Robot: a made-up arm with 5 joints.
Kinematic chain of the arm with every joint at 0, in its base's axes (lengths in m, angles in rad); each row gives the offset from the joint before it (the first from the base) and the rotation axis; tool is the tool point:
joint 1: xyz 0 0 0.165 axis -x
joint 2: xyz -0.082 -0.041 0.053 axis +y
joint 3: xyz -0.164 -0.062 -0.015 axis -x
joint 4: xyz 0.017 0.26 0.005 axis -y
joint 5: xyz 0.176 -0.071 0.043 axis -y
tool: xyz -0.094 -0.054 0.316
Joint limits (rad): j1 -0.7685..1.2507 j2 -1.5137..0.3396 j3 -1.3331..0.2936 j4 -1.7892..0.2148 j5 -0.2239..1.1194
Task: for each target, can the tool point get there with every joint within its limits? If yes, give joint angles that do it. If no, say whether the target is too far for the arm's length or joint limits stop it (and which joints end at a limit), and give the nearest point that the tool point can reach.
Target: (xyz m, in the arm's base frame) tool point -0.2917 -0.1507 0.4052
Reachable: yes | joints -0.3609 0.0306 -0.4049 -0.3787 0.9452
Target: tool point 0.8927 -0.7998 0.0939
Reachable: no: too far | nearest point 0.1406 -0.3557 0.1367 | short by 0.874 m
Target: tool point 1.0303 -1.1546 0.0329
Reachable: no: too far | nearest point 0.1047 -0.4062 0.1245 | short by 1.194 m
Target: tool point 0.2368 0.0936 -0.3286
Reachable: no: joint limits stop it (at a limit: joint 3, joint 4, joint 5) | nearest point 0.0822 0.0434 -0.0637 | short by 0.311 m
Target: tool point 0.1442 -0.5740 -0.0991
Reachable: no: joint limits stop it (at a limit: joint 1, joint 2, joint 3, joint 5) | nearest point 0.0367 -0.4527 0.0369 | short by 0.212 m
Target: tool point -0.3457 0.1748 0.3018
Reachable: yes | joints 0.9004 0.0116 -0.1794 -0.1524 1.0001
